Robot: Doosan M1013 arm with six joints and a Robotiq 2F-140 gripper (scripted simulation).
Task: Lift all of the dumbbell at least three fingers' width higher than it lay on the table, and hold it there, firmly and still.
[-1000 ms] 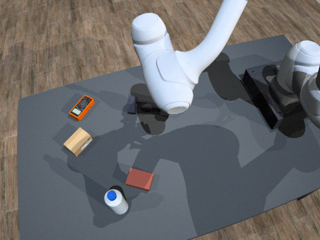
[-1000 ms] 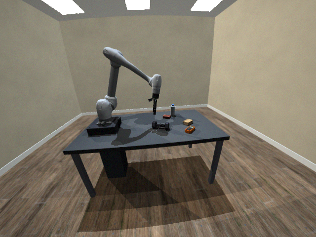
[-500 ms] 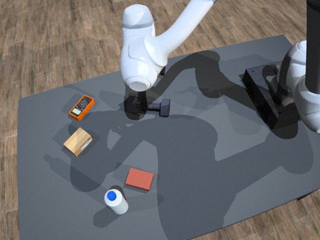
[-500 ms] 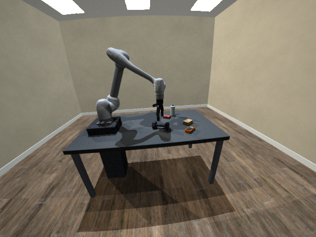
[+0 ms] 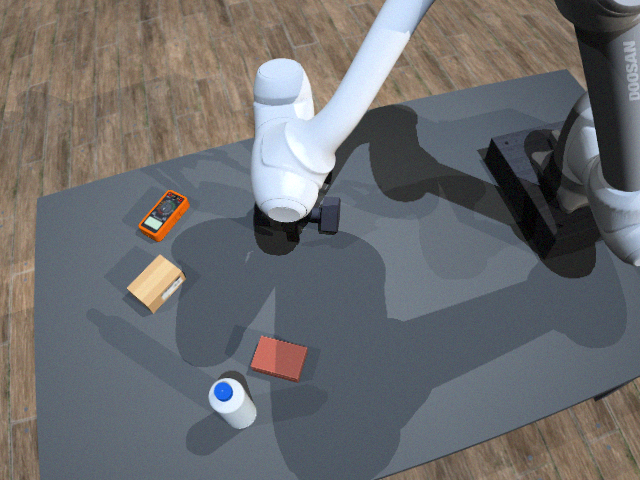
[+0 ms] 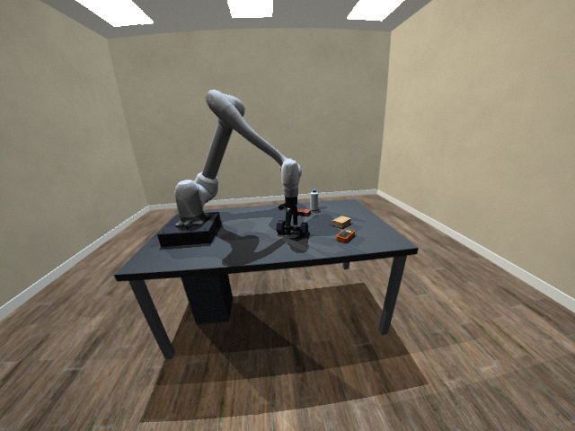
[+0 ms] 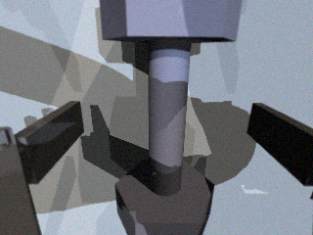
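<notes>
Now: the dark grey dumbbell right at my hand.
</notes>
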